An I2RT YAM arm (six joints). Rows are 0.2 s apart.
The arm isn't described. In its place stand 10 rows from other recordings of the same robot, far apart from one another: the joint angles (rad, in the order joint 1, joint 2, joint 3, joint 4, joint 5, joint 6), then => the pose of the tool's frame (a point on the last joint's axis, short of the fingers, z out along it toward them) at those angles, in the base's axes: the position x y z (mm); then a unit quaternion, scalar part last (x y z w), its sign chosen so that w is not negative.
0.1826, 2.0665, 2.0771, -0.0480, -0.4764, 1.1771 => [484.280 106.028 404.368 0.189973 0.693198 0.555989 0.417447]
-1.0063, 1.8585, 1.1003, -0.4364, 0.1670, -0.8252 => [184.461 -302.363 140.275 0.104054 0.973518 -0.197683 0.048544]
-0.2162, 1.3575, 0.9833, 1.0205, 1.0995, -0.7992 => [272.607 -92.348 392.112 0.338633 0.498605 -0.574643 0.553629]
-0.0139, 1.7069, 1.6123, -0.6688, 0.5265, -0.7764 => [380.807 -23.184 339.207 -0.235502 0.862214 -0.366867 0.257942]
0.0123, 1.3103, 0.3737, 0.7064, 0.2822, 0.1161 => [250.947 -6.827 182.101 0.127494 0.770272 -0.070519 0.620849]
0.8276, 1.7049, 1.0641, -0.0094, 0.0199, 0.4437 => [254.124 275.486 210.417 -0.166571 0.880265 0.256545 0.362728]
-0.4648, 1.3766, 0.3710, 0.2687, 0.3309, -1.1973 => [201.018 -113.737 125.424 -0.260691 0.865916 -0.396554 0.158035]
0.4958, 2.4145, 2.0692, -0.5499, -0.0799, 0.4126 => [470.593 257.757 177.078 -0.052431 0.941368 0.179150 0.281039]
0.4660, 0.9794, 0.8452, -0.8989, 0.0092, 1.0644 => [160.749 80.482 265.212 0.285332 0.920876 0.180790 0.194647]
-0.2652, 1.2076, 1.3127, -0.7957, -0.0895, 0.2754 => [240.106 -61.915 375.926 0.222968 0.876077 0.042642 0.425390]
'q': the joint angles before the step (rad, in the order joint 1, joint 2, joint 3, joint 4, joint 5, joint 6). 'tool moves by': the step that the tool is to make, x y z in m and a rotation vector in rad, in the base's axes. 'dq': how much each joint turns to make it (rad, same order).
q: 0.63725, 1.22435, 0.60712, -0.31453, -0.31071, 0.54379
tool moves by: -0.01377, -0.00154, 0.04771, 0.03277, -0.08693, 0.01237
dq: 0.03777, -0.14264, 0.09232, -0.14531, 0.03700, 0.00268
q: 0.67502, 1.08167, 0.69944, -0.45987, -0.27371, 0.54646
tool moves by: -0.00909, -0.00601, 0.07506, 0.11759, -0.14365, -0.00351
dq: 0.00573, -0.10683, 0.19073, -0.10987, 0.00573, 0.00764
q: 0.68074, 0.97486, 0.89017, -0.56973, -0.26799, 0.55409
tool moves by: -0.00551, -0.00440, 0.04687, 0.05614, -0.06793, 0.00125
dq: -0.00002, -0.01182, 0.15489, -0.07859, -0.00154, -0.00001
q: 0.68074, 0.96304, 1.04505, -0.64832, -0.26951, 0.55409
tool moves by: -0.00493, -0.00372, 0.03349, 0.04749, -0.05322, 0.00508
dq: 0.00002, 0.00228, 0.11521, -0.04159, -0.00609, 0.00039
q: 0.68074, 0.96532, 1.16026, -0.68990, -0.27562, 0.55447
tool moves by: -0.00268, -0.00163, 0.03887, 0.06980, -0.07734, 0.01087
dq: 0.00002, 0.02516, 0.13731, -0.00800, -0.01219, 0.00039
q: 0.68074, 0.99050, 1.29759, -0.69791, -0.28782, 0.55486
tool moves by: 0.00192, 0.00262, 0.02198, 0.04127, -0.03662, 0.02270
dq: -0.00002, 0.03776, 0.09004, 0.00227, -0.02444, 0.00037
